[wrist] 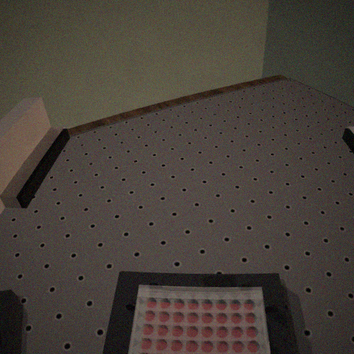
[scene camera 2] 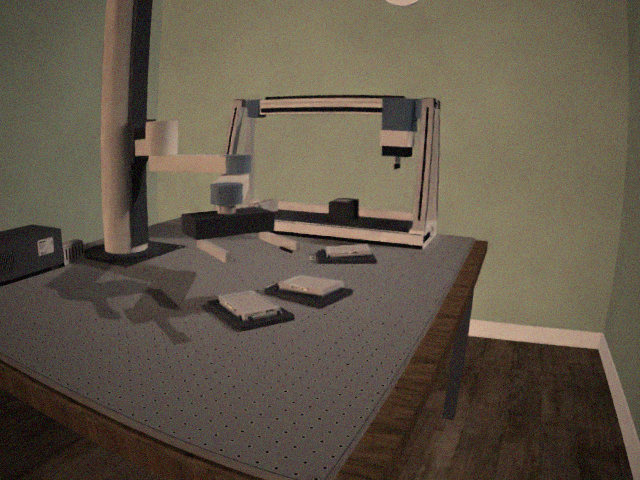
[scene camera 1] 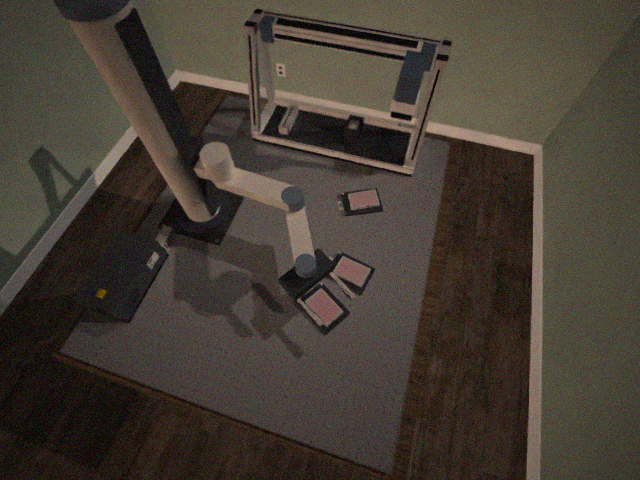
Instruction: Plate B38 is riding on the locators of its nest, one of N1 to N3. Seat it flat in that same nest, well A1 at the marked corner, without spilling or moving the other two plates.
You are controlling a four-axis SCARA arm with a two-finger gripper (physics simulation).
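Three clear plates with pink wells sit on dark nests. The nearest plate (scene camera 1: 323,303) (scene camera 2: 250,303) (wrist: 200,325) is on its nest (scene camera 2: 248,326) (wrist: 200,278). The middle plate (scene camera 1: 353,271) (scene camera 2: 311,285) is on a second nest (scene camera 2: 320,300). The far plate (scene camera 1: 363,199) (scene camera 2: 348,250) is on a third nest (scene camera 2: 351,259). Labels and the corner mark are unreadable, and I cannot tell which plate rides on locators. My gripper (scene camera 2: 261,252) (wrist: 206,111) is open and empty, raised above the nearest plate, its pale fingers spread wide. The wrist view cuts off that plate's near part.
A gantry frame (scene camera 1: 330,156) (scene camera 2: 351,235) stands at the back with a black block (scene camera 1: 353,127) (scene camera 2: 343,208) inside. The arm's column (scene camera 1: 155,129) (scene camera 2: 117,129) stands at the left, near a dark control box (scene camera 1: 124,273) (scene camera 2: 25,253). The perforated table top (scene camera 1: 248,382) (scene camera 2: 258,392) ends at a wooden edge.
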